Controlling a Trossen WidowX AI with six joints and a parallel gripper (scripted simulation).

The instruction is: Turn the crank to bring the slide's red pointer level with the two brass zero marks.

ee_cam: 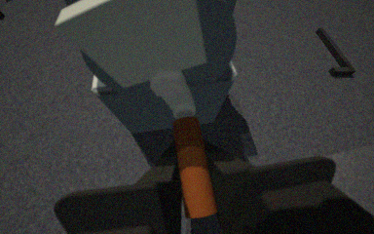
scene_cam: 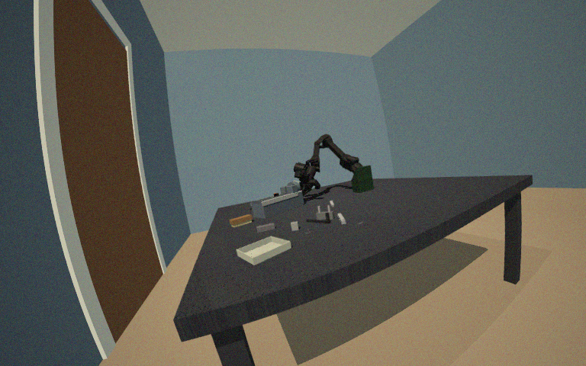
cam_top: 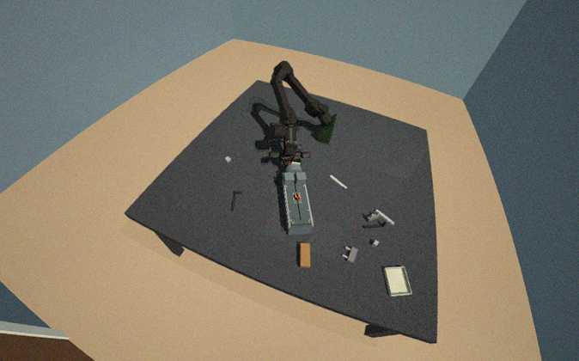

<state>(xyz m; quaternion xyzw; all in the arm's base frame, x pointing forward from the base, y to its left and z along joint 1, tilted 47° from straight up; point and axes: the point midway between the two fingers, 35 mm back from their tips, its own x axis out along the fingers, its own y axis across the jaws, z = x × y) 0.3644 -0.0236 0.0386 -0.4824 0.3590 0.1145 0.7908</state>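
My gripper tip is now 3 cm below the orange crank handle, 2 cm past it and 1 cm to the left of it. The rest, counted from my gripper tip: crank 4 cm above; then red pointer 14 cm ahead, 10 cm to the left, 5 cm above; then orange block 31 cm ahead, 23 cm to the left, 2 cm below.
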